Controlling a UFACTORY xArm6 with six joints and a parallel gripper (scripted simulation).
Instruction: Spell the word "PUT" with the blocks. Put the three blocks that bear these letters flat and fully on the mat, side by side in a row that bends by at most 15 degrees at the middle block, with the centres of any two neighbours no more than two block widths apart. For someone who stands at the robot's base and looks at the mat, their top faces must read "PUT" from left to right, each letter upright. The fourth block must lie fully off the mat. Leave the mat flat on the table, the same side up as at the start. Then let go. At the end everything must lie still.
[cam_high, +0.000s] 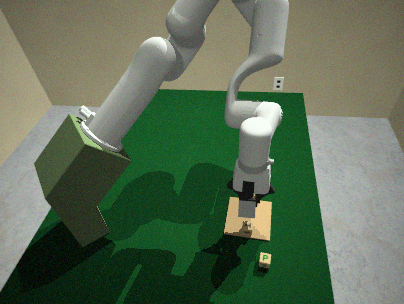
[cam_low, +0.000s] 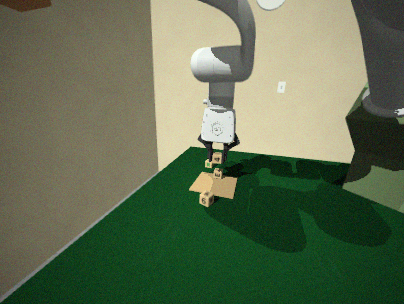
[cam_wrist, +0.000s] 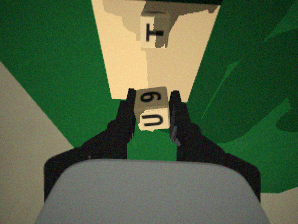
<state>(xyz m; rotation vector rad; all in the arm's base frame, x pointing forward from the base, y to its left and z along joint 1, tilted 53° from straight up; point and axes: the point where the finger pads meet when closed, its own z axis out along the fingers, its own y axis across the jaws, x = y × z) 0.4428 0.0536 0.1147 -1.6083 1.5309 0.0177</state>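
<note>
Now: hand 10 cm above the mat. Round my hand: P block: 10 cm ahead, 12 cm to the right, 9 cm below.
</note>
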